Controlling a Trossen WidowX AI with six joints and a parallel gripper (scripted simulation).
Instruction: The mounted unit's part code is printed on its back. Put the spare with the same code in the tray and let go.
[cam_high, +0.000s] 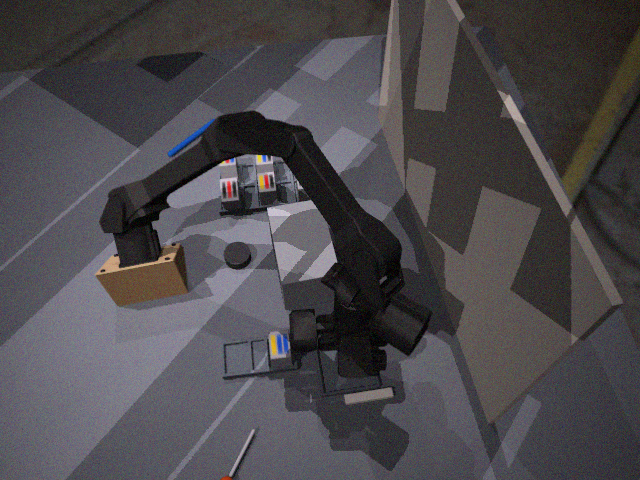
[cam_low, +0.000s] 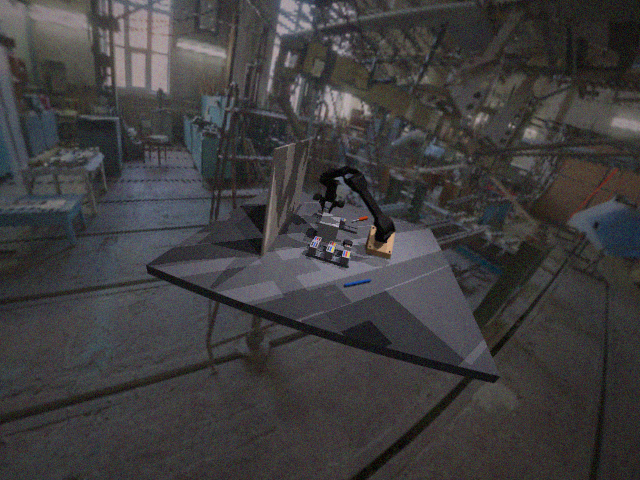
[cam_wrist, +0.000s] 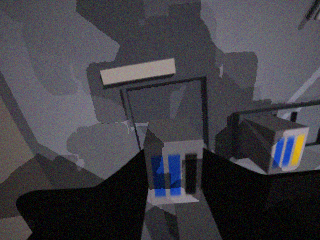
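Right now my gripper tip is 5 cm above the tray and 1 cm past it. Also, from my gripper tip: black puck 24 cm to the left, 15 cm behind, 4 cm below; grey spare block 2 cm above; flat holder 15 cm behind, 5 cm below, 4 cm to the left.
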